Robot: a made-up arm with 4 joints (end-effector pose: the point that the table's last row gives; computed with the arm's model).
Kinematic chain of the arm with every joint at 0, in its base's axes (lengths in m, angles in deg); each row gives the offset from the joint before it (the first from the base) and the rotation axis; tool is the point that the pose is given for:
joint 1: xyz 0 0 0.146 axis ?
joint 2: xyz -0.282 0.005 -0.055 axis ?
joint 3: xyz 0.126 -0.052 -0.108 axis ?
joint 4: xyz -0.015 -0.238 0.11 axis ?
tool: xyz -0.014 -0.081 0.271
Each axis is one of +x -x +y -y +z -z.
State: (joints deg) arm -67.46 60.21 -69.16 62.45
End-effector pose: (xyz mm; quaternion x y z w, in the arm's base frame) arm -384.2 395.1 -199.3 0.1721 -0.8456 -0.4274 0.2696
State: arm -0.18 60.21 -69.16 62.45
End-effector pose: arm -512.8 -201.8 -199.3 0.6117 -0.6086 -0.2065 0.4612
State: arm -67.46 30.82 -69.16 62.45
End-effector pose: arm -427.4 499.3 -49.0 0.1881 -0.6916 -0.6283 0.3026
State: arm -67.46 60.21 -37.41 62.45
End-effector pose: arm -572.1 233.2 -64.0 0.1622 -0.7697 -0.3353 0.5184
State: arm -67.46 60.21 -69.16 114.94
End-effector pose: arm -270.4 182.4 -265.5 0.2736 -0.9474 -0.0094 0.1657
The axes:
joint 1: +z
joint 2: -y
joint 3: +z
joint 4: +x

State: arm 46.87 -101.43 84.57 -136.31
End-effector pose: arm -246.1 -372.6 5.1 -0.1486 -0.2632 0.8947 0.3290
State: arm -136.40 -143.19 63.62 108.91
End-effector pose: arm 389.7 759.1 -98.0 -0.7500 0.2483 -0.0253 0.6125
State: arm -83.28 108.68 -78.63 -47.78
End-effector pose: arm -97.6 515.1 41.6 -0.0673 -0.5091 -0.8552 0.0704
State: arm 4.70 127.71 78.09 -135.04
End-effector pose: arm -237.3 -92.9 258.6 0.5105 0.5445 0.5537 0.3693
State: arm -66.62 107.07 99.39 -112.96
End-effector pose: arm -187.0 224.2 183.8 0.9162 0.1939 -0.0109 0.3506
